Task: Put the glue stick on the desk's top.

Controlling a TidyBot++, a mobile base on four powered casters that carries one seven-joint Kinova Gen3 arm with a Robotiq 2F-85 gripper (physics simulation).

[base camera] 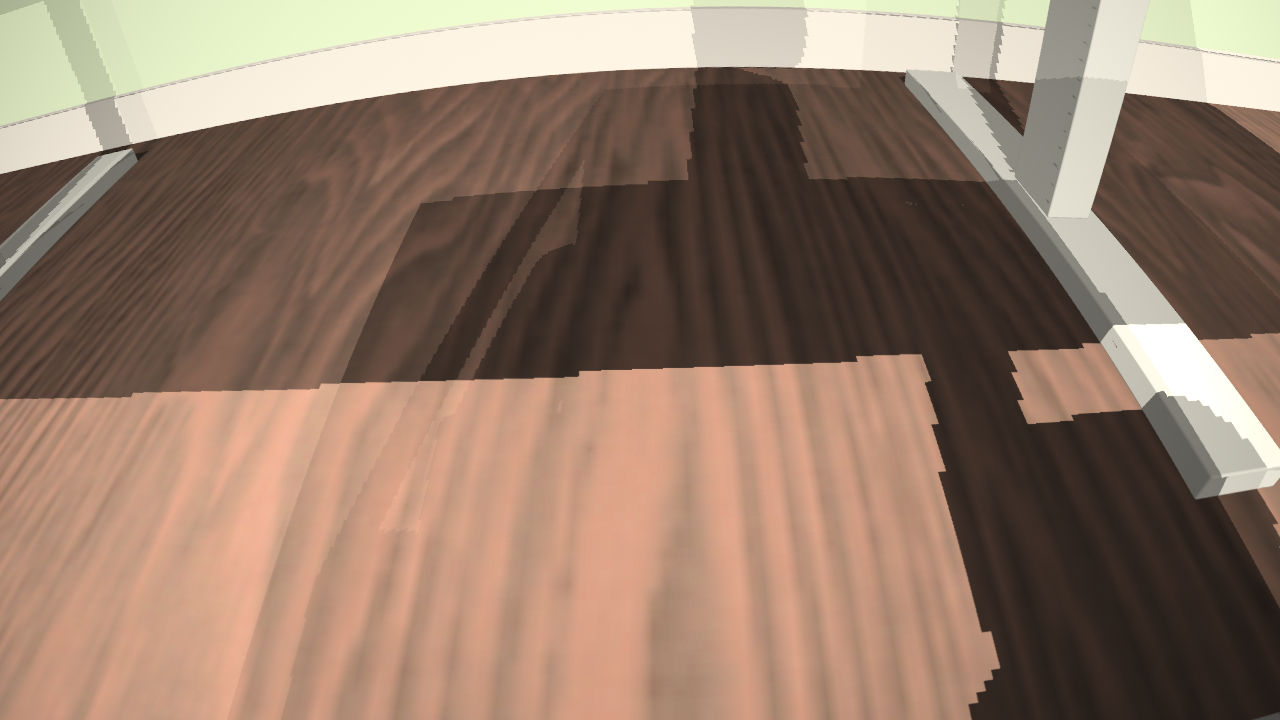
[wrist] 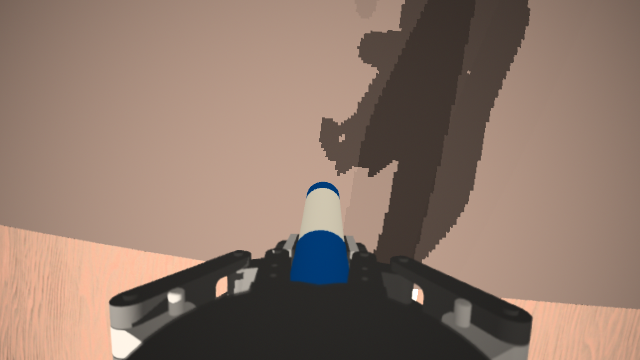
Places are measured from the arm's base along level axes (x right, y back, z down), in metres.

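Pixels of known places: gripper, fingertip midpoint: (wrist: 321, 248).
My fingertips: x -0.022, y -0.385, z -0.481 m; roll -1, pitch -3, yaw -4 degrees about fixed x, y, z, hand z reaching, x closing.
Note:
Behind a point stands the place of what it marks.
The glue stick (wrist: 322, 212) @(y -0.412, x -0.023, z -0.491 m), a white tube with blue ends, shows in the wrist view. My gripper (wrist: 321, 248) @(y -0.385, x -0.021, z -0.481 m) is shut on its blue near end, and the far end points away from the hand. Beyond it is a plain beige surface that looks like the desk's top (wrist: 125, 135) @(y -0.460, x -0.335, z -0.324 m), with a dark shadow of the arm to the right of the glue stick. The height of the glue stick over that surface is hard to tell. In the base camera view, white-grey legs of the desk (base camera: 1078, 125) @(y -0.629, x 0.379, z 0.273 m) stand at the right, and part of another foot shows at the far left.
A light wood-grained surface (wrist: 60, 300) @(y 0.414, x -1.421, z 0.396 m) shows along the bottom of the wrist view. In the base camera view, the wood floor (base camera: 537, 537) @(y -0.343, x -0.076, z 0.396 m) carries broad dark shadows, and a cream baseboard (base camera: 429, 62) @(y -1.092, x -0.303, z 0.355 m) runs along the green wall at the back.

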